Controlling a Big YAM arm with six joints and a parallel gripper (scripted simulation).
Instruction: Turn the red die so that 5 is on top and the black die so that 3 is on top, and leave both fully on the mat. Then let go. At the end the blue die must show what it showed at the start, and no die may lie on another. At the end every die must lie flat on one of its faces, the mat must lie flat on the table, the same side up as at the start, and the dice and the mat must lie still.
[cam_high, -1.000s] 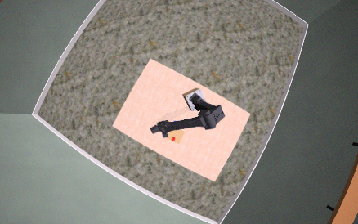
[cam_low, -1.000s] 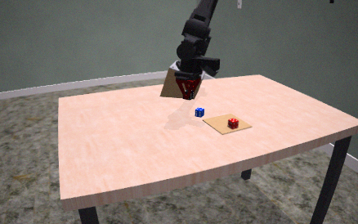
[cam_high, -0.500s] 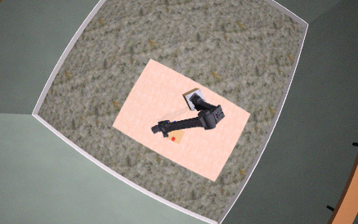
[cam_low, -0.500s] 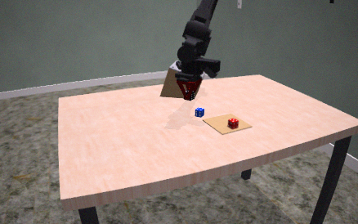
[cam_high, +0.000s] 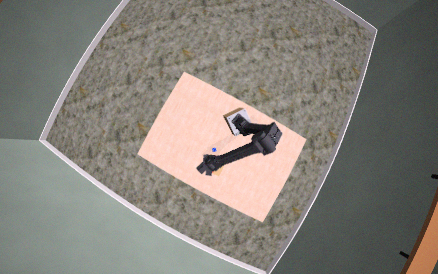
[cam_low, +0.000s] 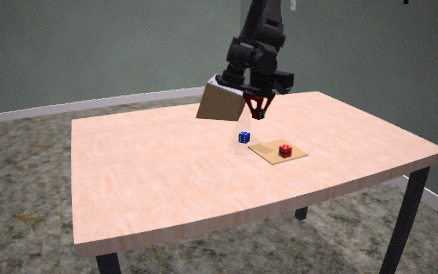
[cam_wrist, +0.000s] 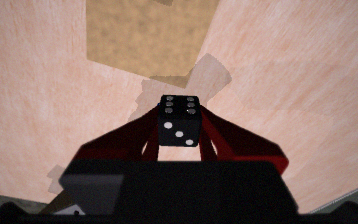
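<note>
My gripper is now 110 mm above the tan mat, 60 mm to the right of it and 30 mm short of it. The rest, counted from my hand: red die: 100 mm below, 70 mm to the left, 70 mm ahead; black die: right at my hand; blue die: 100 mm below, 70 mm behind, 20 mm to the right.
</note>
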